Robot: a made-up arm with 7 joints.
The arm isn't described. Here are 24 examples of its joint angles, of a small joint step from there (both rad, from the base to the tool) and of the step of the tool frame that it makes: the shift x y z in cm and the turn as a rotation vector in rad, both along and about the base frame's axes.
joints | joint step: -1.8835 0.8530 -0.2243 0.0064 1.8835 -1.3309 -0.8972 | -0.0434 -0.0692 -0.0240 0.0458 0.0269 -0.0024 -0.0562
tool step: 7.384 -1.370 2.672 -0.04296 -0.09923 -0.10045
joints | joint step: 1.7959 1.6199 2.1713 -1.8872 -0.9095 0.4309 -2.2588 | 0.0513 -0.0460 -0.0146 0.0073 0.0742 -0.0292 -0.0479
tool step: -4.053 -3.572 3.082 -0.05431 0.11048 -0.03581
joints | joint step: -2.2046 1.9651 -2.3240 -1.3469 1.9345 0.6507 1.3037 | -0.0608 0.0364 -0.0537 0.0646 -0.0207 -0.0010 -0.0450
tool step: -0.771 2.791 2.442 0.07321 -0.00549 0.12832
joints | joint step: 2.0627 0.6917 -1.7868 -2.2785 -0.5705 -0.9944 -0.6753 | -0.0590 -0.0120 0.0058 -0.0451 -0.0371 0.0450 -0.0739
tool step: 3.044 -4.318 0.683 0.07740 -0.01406 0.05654
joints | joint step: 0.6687 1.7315 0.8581 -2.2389 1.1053 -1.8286 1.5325 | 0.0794 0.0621 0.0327 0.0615 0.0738 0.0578 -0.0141
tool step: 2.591 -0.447 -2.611 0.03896 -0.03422 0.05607
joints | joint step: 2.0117 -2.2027 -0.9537 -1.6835 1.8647 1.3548 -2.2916 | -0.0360 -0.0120 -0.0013 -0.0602 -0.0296 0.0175 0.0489
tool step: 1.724 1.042 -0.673 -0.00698 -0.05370 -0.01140
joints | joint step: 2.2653 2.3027 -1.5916 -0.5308 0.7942 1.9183 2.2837 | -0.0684 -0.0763 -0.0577 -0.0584 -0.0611 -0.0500 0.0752
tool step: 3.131 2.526 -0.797 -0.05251 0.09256 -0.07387
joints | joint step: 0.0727 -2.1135 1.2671 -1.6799 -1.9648 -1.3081 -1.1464 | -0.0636 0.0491 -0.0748 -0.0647 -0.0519 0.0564 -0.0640
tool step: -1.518 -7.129 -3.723 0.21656 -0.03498 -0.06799
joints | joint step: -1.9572 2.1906 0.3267 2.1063 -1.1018 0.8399 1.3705 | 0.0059 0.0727 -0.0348 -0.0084 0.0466 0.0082 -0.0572
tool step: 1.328 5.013 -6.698 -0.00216 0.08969 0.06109
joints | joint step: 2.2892 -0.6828 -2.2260 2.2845 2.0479 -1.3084 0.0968 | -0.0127 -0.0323 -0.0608 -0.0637 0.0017 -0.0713 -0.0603
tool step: -3.187 2.391 -3.832 0.00463 0.02590 -0.05068
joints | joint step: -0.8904 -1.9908 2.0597 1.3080 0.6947 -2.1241 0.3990 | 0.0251 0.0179 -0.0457 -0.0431 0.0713 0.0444 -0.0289
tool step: 1.927 -2.764 -3.934 0.09880 0.05941 -0.05578
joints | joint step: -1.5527 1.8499 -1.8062 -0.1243 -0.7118 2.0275 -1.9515 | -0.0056 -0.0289 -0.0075 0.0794 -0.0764 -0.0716 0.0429
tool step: 4.307 -0.296 -1.500 0.03886 0.00640 -0.00199
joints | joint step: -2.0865 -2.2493 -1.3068 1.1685 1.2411 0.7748 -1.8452 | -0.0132 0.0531 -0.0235 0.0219 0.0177 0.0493 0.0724
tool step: 0.995 -2.837 2.117 0.08675 -0.02641 0.07897
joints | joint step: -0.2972 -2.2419 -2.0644 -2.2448 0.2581 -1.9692 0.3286 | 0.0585 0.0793 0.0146 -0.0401 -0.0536 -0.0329 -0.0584
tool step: 4.629 1.682 -2.146 -0.11743 0.04382 -0.02350
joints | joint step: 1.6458 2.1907 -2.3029 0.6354 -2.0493 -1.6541 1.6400 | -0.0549 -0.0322 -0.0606 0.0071 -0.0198 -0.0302 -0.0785
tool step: 5.972 -1.445 -0.285 -0.02695 0.02001 -0.09581
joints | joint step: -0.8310 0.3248 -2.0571 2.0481 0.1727 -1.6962 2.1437 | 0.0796 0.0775 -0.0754 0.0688 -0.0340 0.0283 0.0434
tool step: 6.525 0.680 -6.121 -0.16686 0.06988 -0.19216
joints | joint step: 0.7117 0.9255 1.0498 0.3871 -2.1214 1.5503 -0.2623 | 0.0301 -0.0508 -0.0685 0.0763 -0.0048 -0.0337 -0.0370
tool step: -1.772 -5.445 0.666 -0.02875 0.03876 0.14903
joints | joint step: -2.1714 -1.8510 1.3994 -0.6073 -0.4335 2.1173 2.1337 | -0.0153 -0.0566 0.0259 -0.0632 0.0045 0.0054 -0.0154
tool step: 0.826 -1.600 1.242 -0.00243 -0.00277 -0.07797
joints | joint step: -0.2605 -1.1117 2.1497 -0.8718 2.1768 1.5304 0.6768 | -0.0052 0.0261 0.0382 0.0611 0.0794 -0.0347 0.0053
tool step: -1.050 -1.332 5.134 0.08213 0.07162 -0.01723
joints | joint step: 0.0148 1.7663 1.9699 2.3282 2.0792 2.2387 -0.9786 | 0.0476 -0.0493 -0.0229 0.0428 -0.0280 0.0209 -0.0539
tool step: -0.337 4.437 0.007 -0.12380 -0.00465 0.09297
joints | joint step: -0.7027 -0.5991 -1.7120 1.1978 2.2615 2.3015 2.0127 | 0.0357 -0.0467 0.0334 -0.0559 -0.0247 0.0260 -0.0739
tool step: -2.254 5.303 -3.826 0.01742 0.10528 0.07626
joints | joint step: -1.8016 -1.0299 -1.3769 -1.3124 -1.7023 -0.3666 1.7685 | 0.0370 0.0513 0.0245 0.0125 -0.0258 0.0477 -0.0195
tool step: 1.004 3.030 -4.531 -0.01572 0.02198 0.01327
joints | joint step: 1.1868 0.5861 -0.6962 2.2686 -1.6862 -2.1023 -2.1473 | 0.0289 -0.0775 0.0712 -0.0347 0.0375 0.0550 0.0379
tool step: -1.853 -1.023 -2.435 0.04128 0.04534 -0.08104
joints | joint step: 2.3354 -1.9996 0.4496 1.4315 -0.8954 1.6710 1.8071 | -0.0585 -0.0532 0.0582 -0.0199 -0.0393 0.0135 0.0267
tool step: 0.499 -0.813 1.871 0.00048 0.06492 0.00355
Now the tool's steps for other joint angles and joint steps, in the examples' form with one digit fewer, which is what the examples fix.
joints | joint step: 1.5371 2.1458 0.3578 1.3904 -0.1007 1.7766 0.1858 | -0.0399 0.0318 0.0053 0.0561 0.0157 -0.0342 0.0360
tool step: 0.30 2.64 -1.31 0.0100 -0.0322 0.0448
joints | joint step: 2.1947 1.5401 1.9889 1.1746 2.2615 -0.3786 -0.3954 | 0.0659 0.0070 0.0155 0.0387 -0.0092 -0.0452 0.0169
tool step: 1.80 -1.97 0.19 -0.0016 0.0043 0.0571
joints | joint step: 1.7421 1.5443 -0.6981 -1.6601 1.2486 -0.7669 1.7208 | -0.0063 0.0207 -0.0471 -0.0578 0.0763 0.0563 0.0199
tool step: 1.92 0.30 3.51 0.0243 -0.0990 0.0118
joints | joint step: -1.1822 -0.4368 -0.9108 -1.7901 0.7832 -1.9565 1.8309 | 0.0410 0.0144 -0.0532 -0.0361 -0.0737 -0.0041 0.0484
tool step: -0.50 -2.60 -4.53 0.0788 -0.0752 -0.0236
